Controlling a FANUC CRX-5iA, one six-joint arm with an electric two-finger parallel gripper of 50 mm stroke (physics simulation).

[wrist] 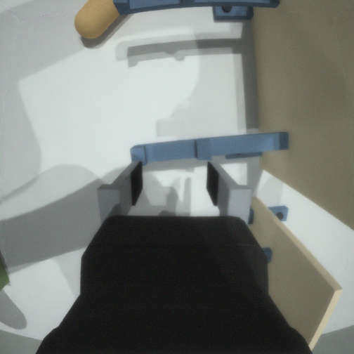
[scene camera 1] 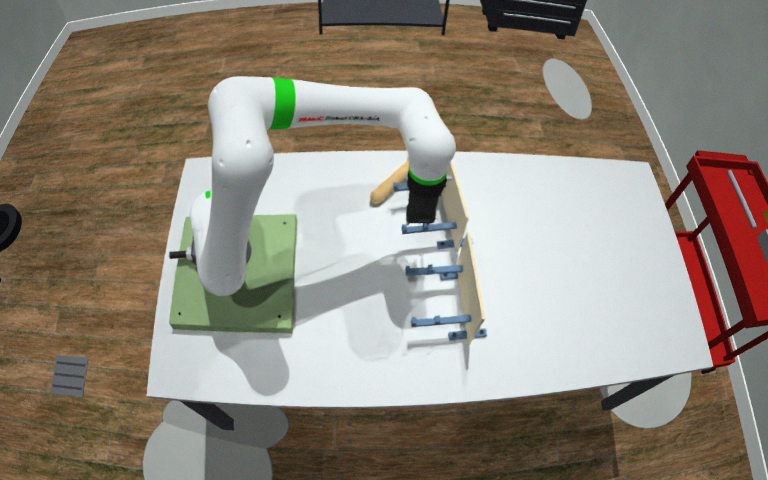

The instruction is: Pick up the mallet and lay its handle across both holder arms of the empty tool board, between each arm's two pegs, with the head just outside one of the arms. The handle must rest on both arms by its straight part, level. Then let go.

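Places are measured from the arm's base along level axes (x ahead, y left, z up), in millimetres.
Where they show: gripper, between the fingertips: (scene camera 1: 417,222).
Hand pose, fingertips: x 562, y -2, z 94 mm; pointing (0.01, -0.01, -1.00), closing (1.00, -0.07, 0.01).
Each offset is from my fingertips to the top centre of the thing. "pt": to the spot under its first point. Level surfaces: height alone.
The tan mallet @[70 mm down, 2 mm back, 259 mm left] (scene camera 1: 387,185) (wrist: 95,21) lies at the back of the white table. Its handle end shows near the tip of the back board's far blue arm (scene camera 1: 400,186) (wrist: 165,5); its head is hidden behind the robot wrist in the scene view. The back board (scene camera 1: 456,198) (wrist: 305,100) and the front board (scene camera 1: 472,283) (wrist: 295,280) stand upright, each with two blue pegged arms, and no tool shows on them. My gripper (scene camera 1: 421,224) (wrist: 174,174) is open and empty, above and close beside the back board's near arm (scene camera 1: 441,226) (wrist: 172,150).
The front board's arms (scene camera 1: 433,270) (scene camera 1: 440,320) reach toward the robot base. Small blue feet @[pt 122 mm down, 96 mm ahead, 9 mm right] (scene camera 1: 445,244) @[pt 122 mm down, 83 mm ahead, 304 mm right] (scene camera 1: 457,335) stand by the boards. The green base plate (scene camera 1: 274,243) is at the left of the table @[134 mm down] (scene camera 1: 566,254). A red cart (scene camera 1: 730,254) stands right of it.
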